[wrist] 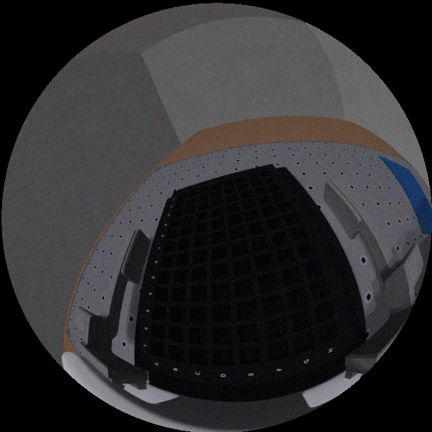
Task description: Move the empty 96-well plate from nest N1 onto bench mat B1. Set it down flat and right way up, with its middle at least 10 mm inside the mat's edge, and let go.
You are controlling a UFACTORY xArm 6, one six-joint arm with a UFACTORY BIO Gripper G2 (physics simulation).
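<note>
The black 96-well plate (240,270) lies flat and right way up below the gripper, with its letters A to H along the near edge and numbers up its left side. My gripper (240,232) is open; its left finger pad stands just off the plate's left side and its right finger pad stands beyond the plate's right side. Nothing is held. The nest under the plate is dark and hard to tell from it. A blue flat area at the right edge of the view is partly cut off; I cannot tell whether it is mat B1.
The grey perforated bench top (320,172) surrounds the plate. A brown border (270,129) runs along its far edge, with grey floor and walls beyond. The blue area (412,192) lies to the right of the right finger.
</note>
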